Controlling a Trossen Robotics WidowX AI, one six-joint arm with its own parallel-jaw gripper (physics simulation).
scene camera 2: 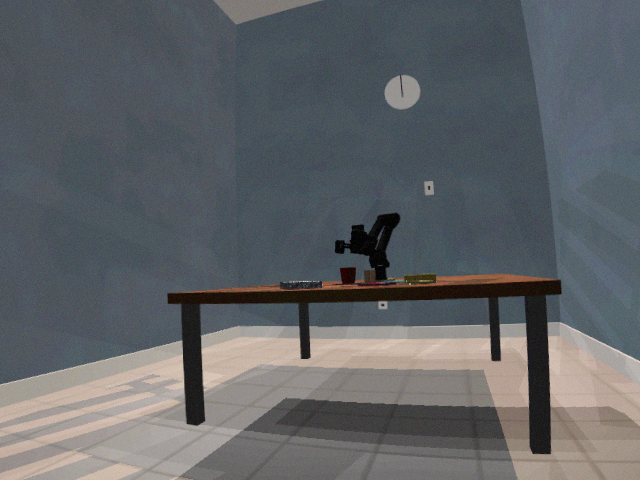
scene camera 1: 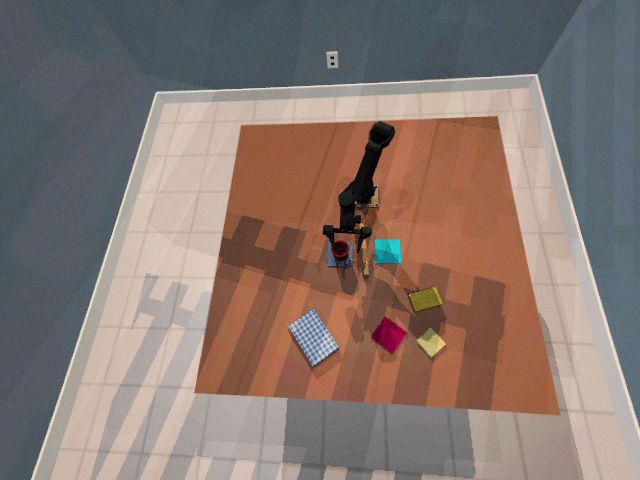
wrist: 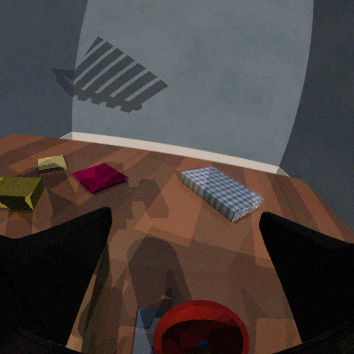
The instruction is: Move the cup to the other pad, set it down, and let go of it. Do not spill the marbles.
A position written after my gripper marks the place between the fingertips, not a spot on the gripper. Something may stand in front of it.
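A thin wooden bar (wrist: 85, 326) is visible to me. As for my gripper (scene camera 1: 346, 252), which the wrist view shows too (wrist: 187, 218), it is open, and it holds nothing.
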